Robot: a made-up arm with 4 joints.
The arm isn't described. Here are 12 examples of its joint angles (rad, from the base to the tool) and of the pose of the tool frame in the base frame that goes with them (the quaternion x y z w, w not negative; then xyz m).
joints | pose
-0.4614 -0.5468 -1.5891 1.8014 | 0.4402 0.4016 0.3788 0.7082 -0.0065 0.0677 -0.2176
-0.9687 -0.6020 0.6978 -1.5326 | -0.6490 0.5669 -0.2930 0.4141 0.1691 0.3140 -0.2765
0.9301 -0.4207 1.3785 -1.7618 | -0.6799 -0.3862 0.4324 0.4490 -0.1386 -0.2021 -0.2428
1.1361 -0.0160 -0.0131 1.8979 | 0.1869 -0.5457 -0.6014 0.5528 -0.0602 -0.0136 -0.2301
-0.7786 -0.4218 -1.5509 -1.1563 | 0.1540 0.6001 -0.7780 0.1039 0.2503 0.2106 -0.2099
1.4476 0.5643 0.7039 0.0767 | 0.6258 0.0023 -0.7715 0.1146 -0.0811 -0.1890 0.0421
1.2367 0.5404 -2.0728 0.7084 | 0.2780 0.8074 0.4556 0.2513 -0.0351 -0.2596 -0.0671
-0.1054 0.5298 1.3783 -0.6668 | -0.6333 0.1055 0.4603 0.6132 -0.0672 0.1881 0.0009
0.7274 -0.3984 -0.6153 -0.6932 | -0.6006 0.5369 -0.0391 0.5912 -0.1372 0.0340 -0.1798
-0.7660 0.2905 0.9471 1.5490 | 0.1068 -0.5585 -0.8219 0.0332 0.3401 0.2909 -0.1055
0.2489 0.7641 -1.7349 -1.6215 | -0.0744 0.8809 -0.3773 0.2758 0.0091 0.1725 -0.0128
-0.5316 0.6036 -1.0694 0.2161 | 0.4576 0.6124 0.2540 0.5925 0.1055 0.1570 -0.0181
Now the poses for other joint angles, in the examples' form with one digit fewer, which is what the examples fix.
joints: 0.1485 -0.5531 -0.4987 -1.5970
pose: -0.599 0.338 -0.529 0.497 -0.061 0.176 -0.306
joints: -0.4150 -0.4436 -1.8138 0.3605
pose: 0.411 0.592 -0.270 0.639 0.026 0.174 -0.126
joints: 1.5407 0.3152 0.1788 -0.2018
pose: -0.698 0.183 0.686 0.092 -0.081 -0.218 -0.010
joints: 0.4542 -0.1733 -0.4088 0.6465
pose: -0.260 0.774 0.512 0.268 -0.002 0.066 -0.126
